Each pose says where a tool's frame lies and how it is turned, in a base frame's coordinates. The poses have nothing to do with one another.
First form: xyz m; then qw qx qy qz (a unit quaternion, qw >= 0).
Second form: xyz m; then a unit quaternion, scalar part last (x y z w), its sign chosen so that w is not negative. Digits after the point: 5 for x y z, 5 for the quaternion.
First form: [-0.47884 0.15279 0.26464 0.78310 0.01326 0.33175 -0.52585]
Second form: [-0.47884 0.15279 0.26464 0.01326 0.33175 -0.52585 0.78310]
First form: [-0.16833 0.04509 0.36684 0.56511 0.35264 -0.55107 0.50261]
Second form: [-0.16833 0.04509 0.36684 0.35264 -0.55107 0.50261 0.56511]
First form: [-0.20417 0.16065 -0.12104 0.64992 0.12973 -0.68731 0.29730]
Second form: [-0.20417 0.16065 -0.12104 0.12973 -0.68731 0.29730 0.64992]
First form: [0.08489 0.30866 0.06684 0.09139 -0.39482 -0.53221 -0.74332]
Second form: [0.08489 0.30866 0.06684 -0.39482 -0.53221 -0.74332 0.09139]
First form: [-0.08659 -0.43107 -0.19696 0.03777 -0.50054 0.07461 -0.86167]
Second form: [-0.08659 -0.43107 -0.19696 -0.50054 0.07461 -0.86167 0.03777]
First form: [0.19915 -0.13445 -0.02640 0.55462 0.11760 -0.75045 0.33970]
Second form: [0.19915 -0.13445 -0.02640 0.11760 -0.75045 0.33970 0.55462]
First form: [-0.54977 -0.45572 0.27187 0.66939 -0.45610 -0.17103 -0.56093]
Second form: [-0.54977 -0.45572 0.27187 -0.45610 -0.17103 -0.56093 0.66939]
